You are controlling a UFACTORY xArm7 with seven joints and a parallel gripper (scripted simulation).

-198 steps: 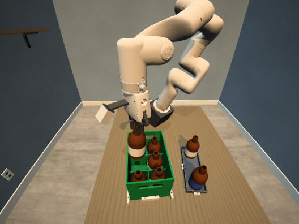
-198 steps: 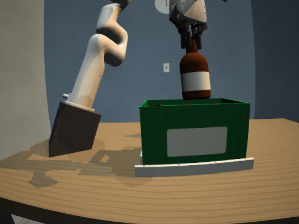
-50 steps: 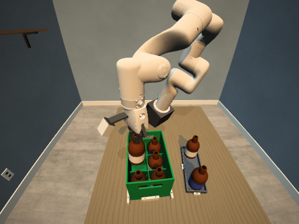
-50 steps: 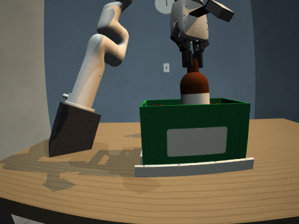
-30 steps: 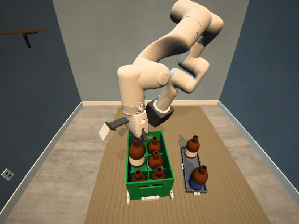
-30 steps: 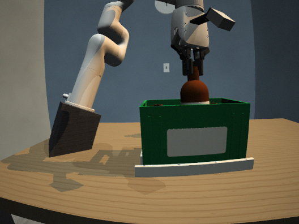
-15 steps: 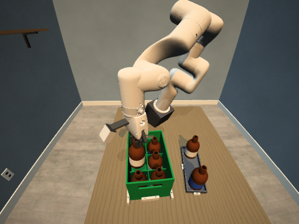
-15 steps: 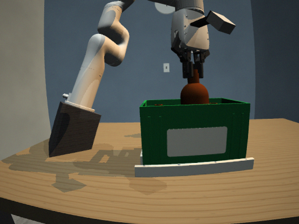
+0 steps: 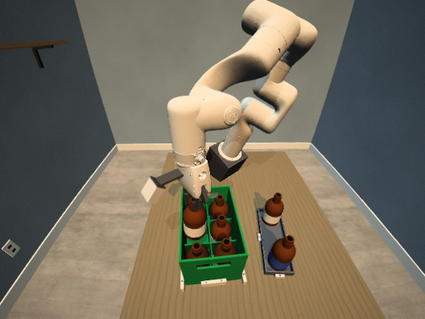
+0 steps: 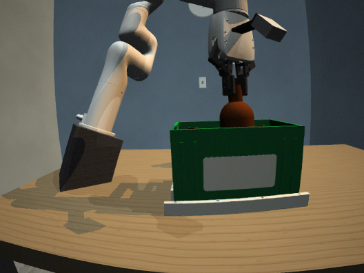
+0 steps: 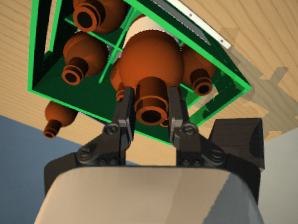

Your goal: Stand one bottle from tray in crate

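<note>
Now: hand 170 mm above the green crate and 40 mm to the right of it.
</note>
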